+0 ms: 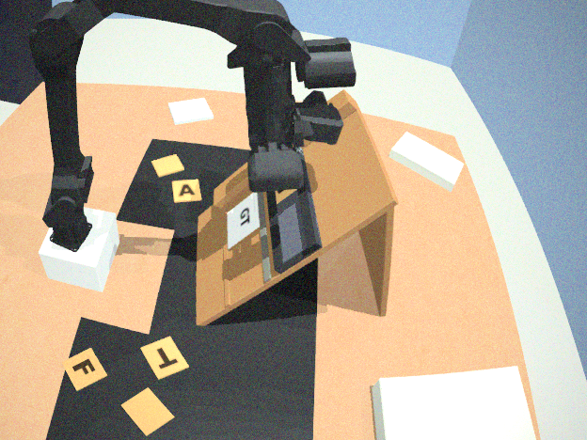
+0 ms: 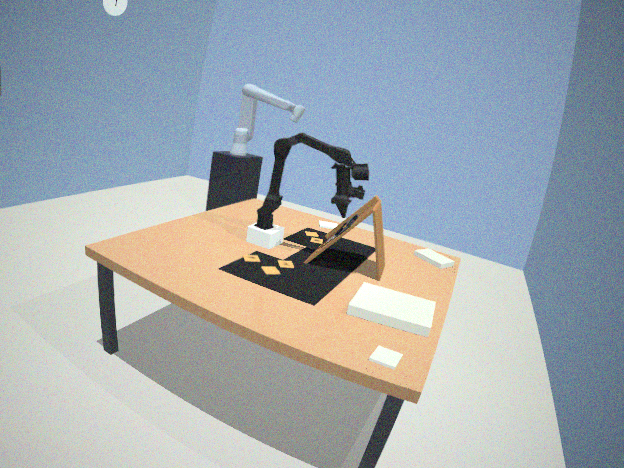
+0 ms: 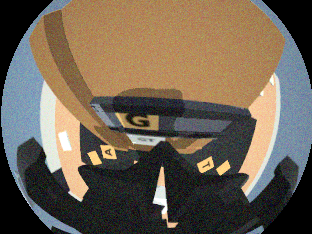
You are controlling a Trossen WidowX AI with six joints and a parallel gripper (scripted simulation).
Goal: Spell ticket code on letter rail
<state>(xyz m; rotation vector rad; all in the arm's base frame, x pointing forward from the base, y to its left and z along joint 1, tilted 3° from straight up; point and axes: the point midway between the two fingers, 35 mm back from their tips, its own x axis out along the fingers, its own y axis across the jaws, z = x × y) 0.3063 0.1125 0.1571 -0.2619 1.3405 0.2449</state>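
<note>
Now: the g tile 10 mm ahead of my gripper tip, 40 mm to the left of it and 20 mm below it. From my gripper tip the other things lie so: white ticket: 40 mm behind, 20 mm to the left, 90 mm below; black mat: 120 mm behind, 70 mm to the right, 190 mm below; large white slab: 380 mm ahead, 230 mm to the right, 170 mm below.
</note>
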